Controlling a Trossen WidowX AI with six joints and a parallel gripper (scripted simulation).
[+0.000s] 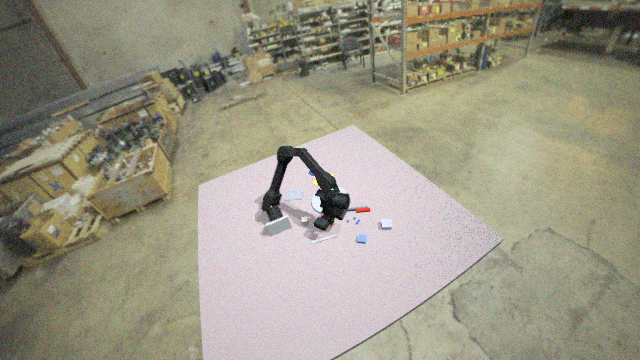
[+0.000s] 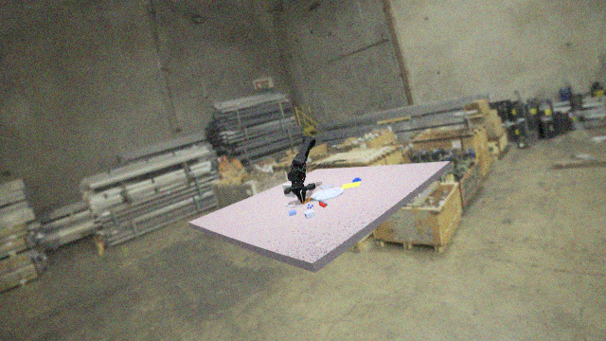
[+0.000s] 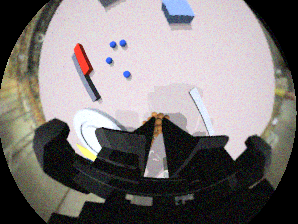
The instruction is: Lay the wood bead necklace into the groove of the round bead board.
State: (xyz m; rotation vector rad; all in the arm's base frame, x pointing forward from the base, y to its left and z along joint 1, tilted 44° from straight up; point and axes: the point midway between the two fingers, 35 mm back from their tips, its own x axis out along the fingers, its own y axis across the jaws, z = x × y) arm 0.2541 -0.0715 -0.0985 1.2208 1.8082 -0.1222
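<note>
The white stick lies 6 cm behind my gripper tip, 6 cm to the right of it and 1 cm below it. Also, from my gripper tip: cream cube (12 cm behind, 6 cm to the left, 1 cm above); then red-handled tool (16 cm ahead, 2 cm to the left); then blue block (10 cm ahead, 14 cm to the right).
</note>
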